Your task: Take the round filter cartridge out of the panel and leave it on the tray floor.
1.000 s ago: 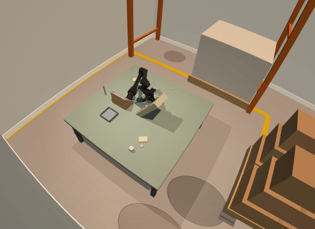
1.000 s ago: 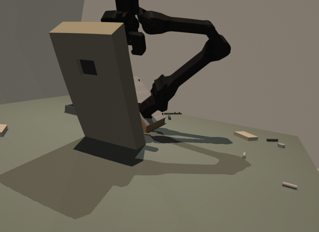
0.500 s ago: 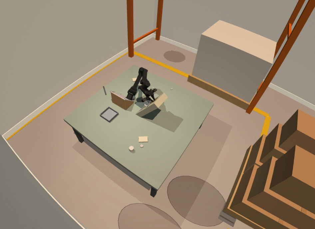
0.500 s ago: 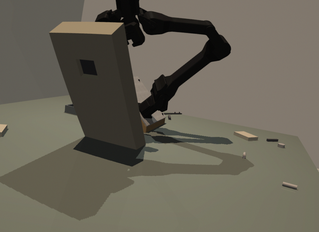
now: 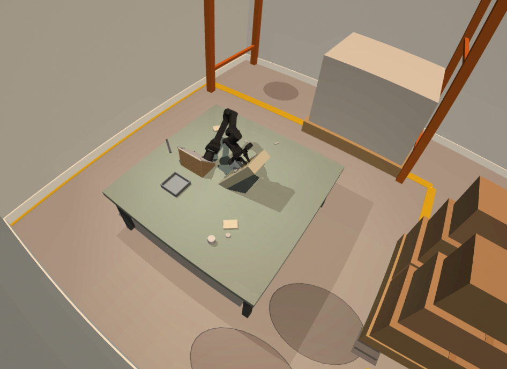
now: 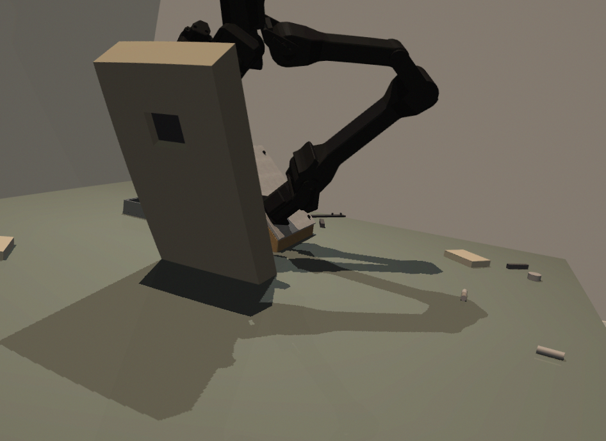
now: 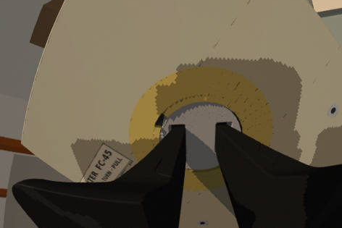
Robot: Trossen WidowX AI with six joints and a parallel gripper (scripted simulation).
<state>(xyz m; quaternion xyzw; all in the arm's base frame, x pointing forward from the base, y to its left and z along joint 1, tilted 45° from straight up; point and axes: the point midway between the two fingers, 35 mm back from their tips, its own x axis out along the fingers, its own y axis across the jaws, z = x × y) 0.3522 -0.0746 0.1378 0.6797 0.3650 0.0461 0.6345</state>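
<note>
My gripper tip is now 9 cm past the grey ledge, 1 cm to the left of it and 10 cm above it. Round my gripper tip: tan service panel: 4 cm behind, 8 cm below; grey tray: 37 cm behind, 33 cm to the right, 24 cm below.
</note>
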